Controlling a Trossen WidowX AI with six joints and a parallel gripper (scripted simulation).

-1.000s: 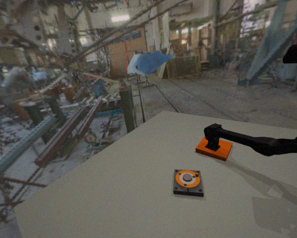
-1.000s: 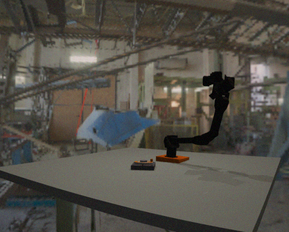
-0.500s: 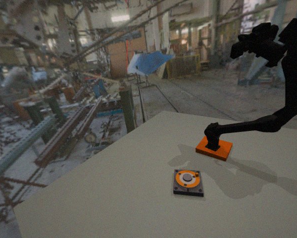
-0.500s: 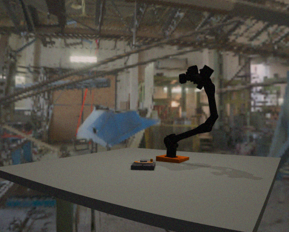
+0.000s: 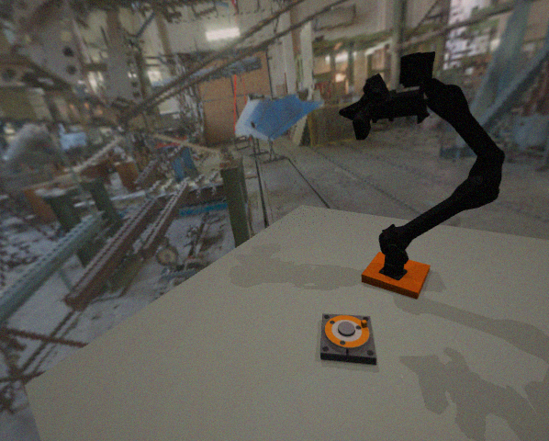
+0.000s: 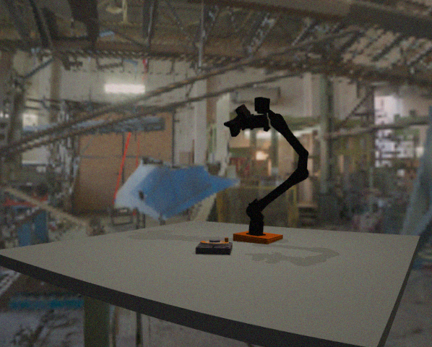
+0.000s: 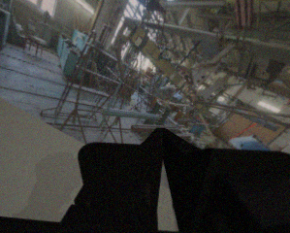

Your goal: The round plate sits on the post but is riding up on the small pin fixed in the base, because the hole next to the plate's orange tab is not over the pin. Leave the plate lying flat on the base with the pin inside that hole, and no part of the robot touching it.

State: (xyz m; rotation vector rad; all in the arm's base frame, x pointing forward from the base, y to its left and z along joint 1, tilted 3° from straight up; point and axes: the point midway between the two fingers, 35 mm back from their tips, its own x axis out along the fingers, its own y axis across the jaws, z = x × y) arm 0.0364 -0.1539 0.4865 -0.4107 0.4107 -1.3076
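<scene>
My gripper tip is now 26 cm short of the round orange plate, 21 cm to the right of it and 48 cm above it. From my gripper tip the other things lie so: dark grey square base 27 cm ahead, 19 cm to the left, 49 cm below.
</scene>
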